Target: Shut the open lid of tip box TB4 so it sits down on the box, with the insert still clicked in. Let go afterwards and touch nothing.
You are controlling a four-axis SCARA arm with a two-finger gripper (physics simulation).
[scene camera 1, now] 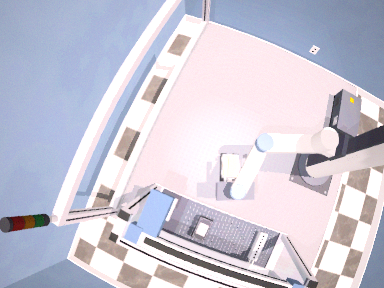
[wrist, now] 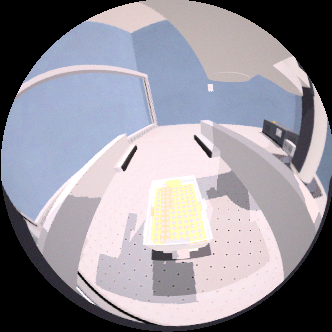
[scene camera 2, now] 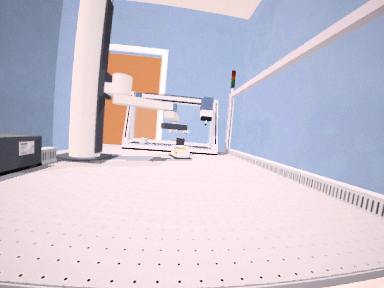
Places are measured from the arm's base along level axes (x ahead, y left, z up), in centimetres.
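Where they show: gripper, between the fingertips: (scene camera 1: pixel 234 158) (wrist: pixel 163 133) (scene camera 2: pixel 182 131); arm's base, origin of its link: (scene camera 1: pixel 314 166) (wrist: pixel 298 174) (scene camera 2: pixel 85 158).
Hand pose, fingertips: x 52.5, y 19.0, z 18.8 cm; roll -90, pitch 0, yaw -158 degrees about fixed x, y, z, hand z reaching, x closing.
Each offset is from my fingertips to the centre of the thing. "pt": to the spot under its first point.
The tip box @(dx -0.7, dy +2.1, dz -13.7 cm) (scene camera 1: pixel 230 166) (scene camera 2: pixel 180 151) (wrist: pixel 177 215) stands upright on the pale perforated table. In the wrist view its yellow insert with rows of round holes shows through the clear lid, inside the white rim. The lid looks flat and down on the box; no raised lid shows. The insert looks level; its clips are too small to judge. The TB4 label is not readable. My gripper (scene camera 2: pixel 178 132) (wrist: pixel 163 133) is shut to its narrow stand, with a gap between its fingers and nothing in it. It hangs above the box, apart from it. In scene camera 1 the arm hides the fingertips.
A framed deck machine (scene camera 1: pixel 215 264) (scene camera 2: pixel 217 125) stands beside the box, with a blue unit @(pt dx +20.8, dy +34.7, dz +31.3 cm) (scene camera 1: pixel 155 212), a small dark module @(pt dx +1.3, dy +37.7, dz -5.6 cm) (scene camera 1: pixel 201 227) and a white strip rack @(pt dx -31.7, dy +37.3, dz -8.1 cm) (scene camera 1: pixel 258 246). The arm's column (scene camera 2: pixel 86 80) and a dark controller box @(pt dx -60.5, dy -58.0, dz -6.0 cm) (scene camera 1: pixel 345 111) (scene camera 2: pixel 19 153) stand on the table.
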